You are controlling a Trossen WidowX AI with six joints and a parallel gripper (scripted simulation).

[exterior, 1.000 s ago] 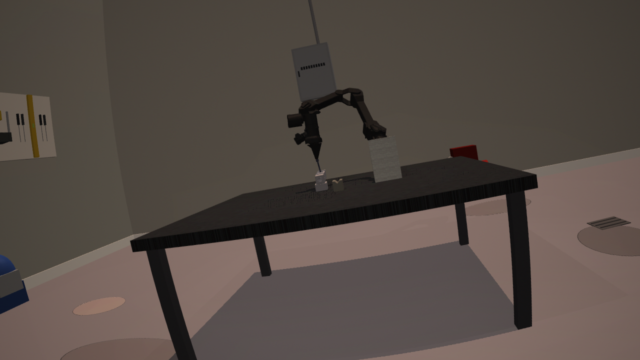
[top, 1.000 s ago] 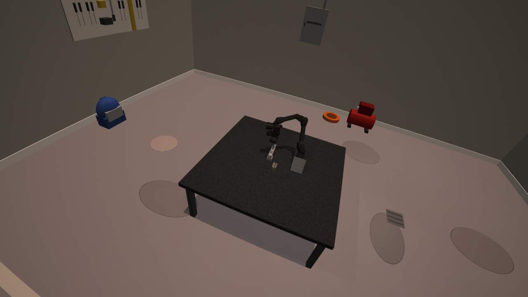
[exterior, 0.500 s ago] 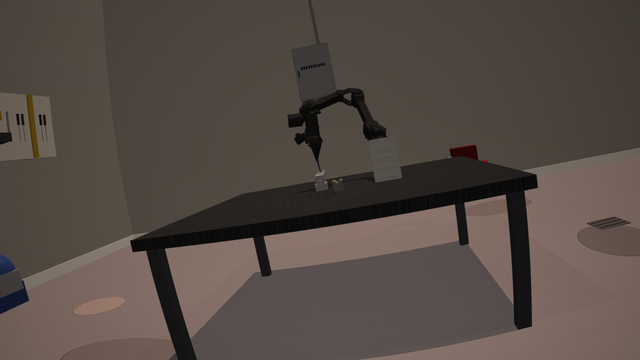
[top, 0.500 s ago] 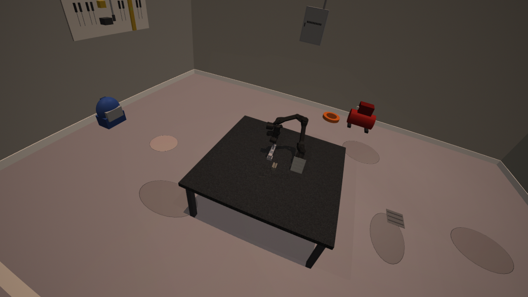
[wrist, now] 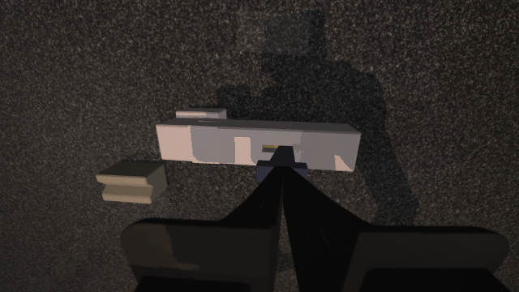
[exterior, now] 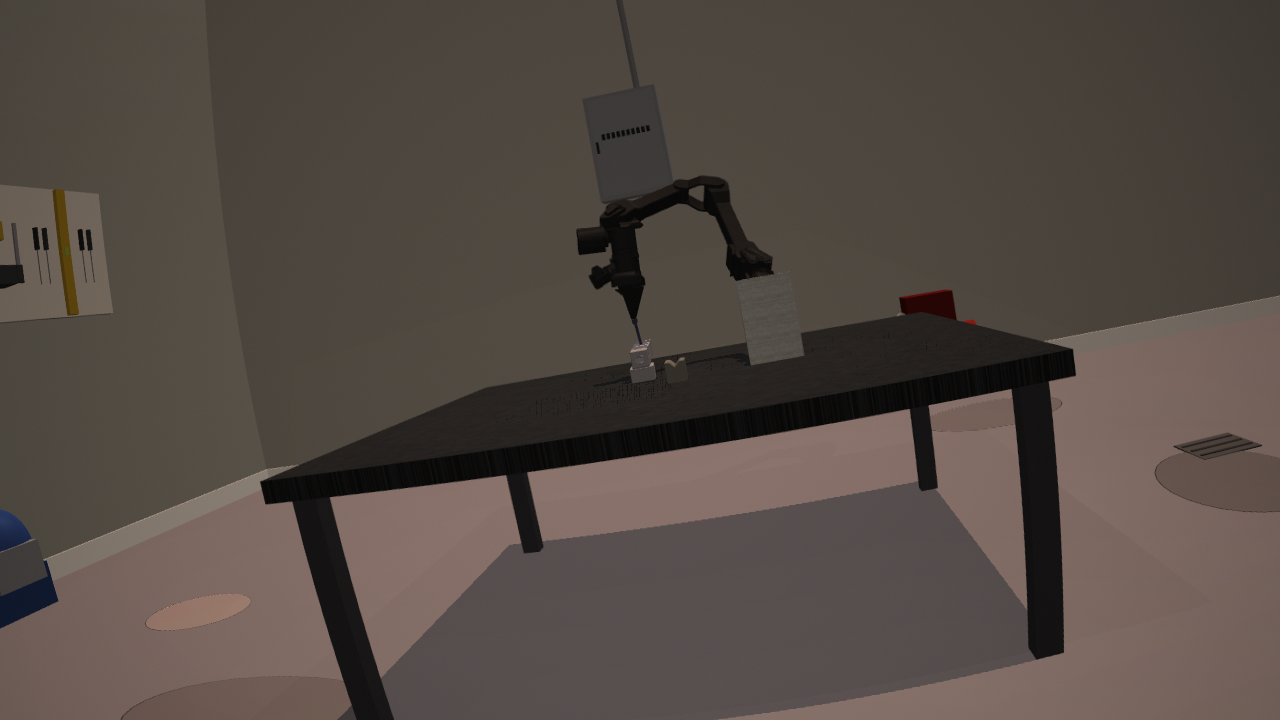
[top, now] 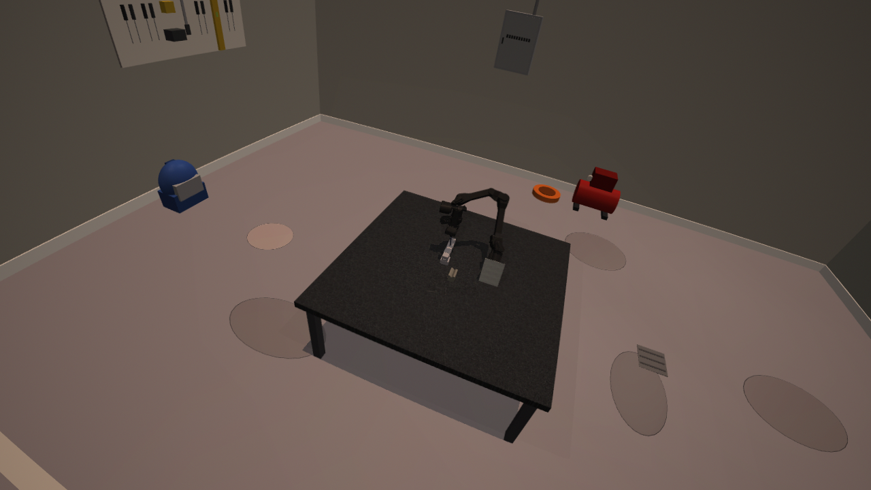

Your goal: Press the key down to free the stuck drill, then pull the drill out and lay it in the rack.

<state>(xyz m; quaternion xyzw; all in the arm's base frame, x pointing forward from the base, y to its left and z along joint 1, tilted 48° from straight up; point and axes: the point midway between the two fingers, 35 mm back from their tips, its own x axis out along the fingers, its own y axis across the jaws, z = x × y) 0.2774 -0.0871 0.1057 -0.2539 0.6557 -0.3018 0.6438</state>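
My gripper tip is now 30 mm above the thin dark drill. From my gripper tip the other things lie so: v-shaped rack (200 mm to the left, 110 mm below, 70 mm behind); then grey block (90 mm below, 30 mm to the left).
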